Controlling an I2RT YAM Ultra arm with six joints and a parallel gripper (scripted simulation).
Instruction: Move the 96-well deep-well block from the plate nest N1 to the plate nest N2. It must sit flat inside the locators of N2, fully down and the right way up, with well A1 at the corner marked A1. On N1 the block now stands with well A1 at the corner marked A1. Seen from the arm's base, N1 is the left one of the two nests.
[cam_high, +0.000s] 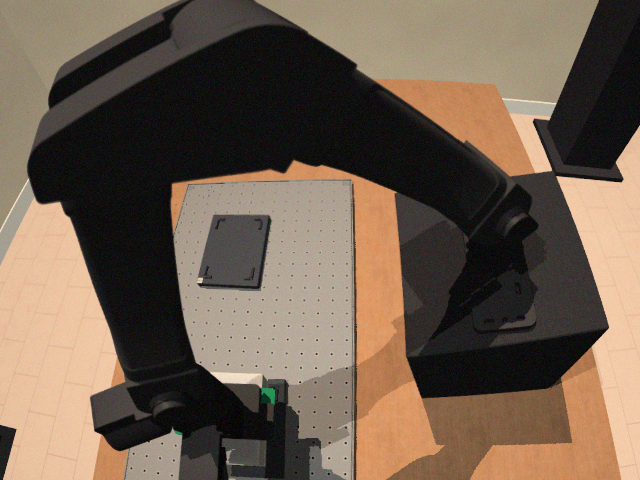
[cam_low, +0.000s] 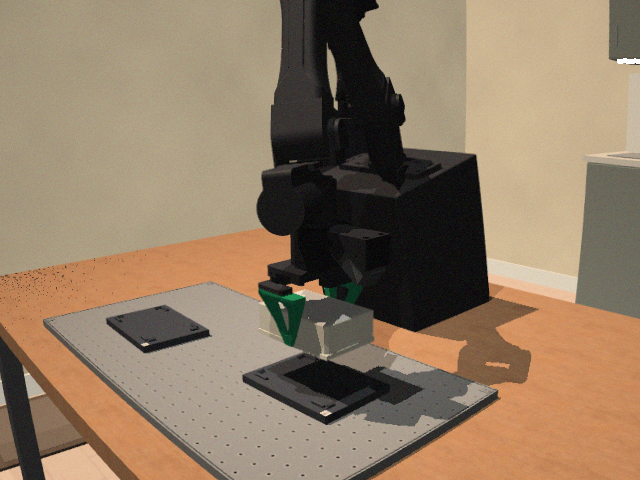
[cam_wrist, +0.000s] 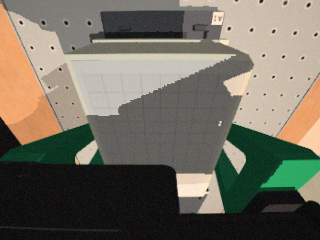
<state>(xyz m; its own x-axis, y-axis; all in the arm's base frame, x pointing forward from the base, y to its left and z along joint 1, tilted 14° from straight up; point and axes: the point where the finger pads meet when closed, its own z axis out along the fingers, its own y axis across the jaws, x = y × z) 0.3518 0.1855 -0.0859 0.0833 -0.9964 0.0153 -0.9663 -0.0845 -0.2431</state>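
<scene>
My hand is 8 cm short of the nest N2, 33 cm to the left of it and 8 cm above it. The rest, counted from my hand: nest N1: 8 cm below; then 96-well deep-well block: 1 cm above.
</scene>
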